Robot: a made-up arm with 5 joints.
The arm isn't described. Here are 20 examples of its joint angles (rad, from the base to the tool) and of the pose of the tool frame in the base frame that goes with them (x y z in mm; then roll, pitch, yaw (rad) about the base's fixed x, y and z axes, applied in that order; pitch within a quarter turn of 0, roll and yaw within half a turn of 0).
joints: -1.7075 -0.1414 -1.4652 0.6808 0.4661
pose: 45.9 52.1 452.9 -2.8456 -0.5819 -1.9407
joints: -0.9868 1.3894 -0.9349 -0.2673 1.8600
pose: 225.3 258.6 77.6 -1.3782 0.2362 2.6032
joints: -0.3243 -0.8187 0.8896 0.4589 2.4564
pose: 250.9 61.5 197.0 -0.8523 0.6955 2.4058
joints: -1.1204 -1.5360 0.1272 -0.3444 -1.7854
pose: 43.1 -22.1 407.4 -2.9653 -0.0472 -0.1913
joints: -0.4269 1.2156 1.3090 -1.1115 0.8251
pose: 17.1 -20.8 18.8 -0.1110 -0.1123 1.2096
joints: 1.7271 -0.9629 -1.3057 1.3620 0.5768
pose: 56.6 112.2 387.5 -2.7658 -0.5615 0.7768
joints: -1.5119 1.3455 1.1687 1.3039 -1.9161
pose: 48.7 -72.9 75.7 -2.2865 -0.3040 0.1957
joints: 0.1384 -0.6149 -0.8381 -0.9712 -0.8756
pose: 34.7 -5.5 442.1 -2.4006 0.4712 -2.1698
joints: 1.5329 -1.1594 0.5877 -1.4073 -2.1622
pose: 43.2 -110.1 351.6 -2.8077 -0.2394 -2.5041
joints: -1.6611 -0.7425 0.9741 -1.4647 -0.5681
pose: 35.6 192.7 231.3 2.9412 -0.2737 -0.8360
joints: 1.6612 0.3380 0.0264 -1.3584 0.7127
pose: 14.7 -267.8 200.6 -2.7603 -0.4439 0.7293
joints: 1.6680 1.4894 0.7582 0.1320 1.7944
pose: 42.5 36.5 -24.1 0.8011 -0.1262 0.0242
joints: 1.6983 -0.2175 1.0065 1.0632 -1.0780
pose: 19.0 -155.3 70.0 -0.2553 0.1196 -2.8404
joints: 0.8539 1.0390 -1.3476 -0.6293 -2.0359
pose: 237.8 -230.7 281.3 2.5731 0.2950 -1.9977
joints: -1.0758 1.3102 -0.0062 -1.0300 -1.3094
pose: 147.5 173.3 -21.4 1.2908 -0.2047 -0.4366
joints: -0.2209 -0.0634 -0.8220 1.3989 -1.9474
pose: 236.0 35.5 361.2 1.0164 0.3676 -1.5688
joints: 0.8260 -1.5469 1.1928 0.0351 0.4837
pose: 158.4 -132.3 266.2 -2.2355 -1.0374 1.3385
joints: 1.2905 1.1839 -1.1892 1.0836 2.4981
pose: 124.5 -298.0 145.6 -0.3299 0.3726 1.0962
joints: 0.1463 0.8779 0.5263 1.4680 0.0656
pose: 138.6 -20.7 4.2 0.0612 1.3009 -0.0828
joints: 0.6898 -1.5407 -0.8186 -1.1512 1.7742
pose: -121.3 128.9 292.7 1.1978 -0.1442 0.9372
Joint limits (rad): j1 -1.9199..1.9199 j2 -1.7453..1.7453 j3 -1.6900..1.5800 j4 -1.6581..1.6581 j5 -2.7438..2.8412
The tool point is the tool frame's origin. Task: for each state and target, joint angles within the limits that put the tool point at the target. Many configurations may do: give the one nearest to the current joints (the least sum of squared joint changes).
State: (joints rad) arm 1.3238 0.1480 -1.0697 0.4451 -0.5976
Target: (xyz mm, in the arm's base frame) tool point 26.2 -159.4 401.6
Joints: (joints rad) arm 1.6508 -0.2360 -0.8147 0.9929 -0.5976
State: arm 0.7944 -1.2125 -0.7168 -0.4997 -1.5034
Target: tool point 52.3 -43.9 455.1
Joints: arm 1.2698 -0.5499 -0.7875 -0.3012 -1.5034
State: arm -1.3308 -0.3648 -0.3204 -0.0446 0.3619
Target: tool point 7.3 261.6 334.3
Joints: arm -1.7441 0.2118 -0.6518 -0.0760 0.3619
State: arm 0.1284 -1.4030 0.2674 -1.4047 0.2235
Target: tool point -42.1 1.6 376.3
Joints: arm 0.0977 -1.5507 -0.0386 -1.3103 0.2235
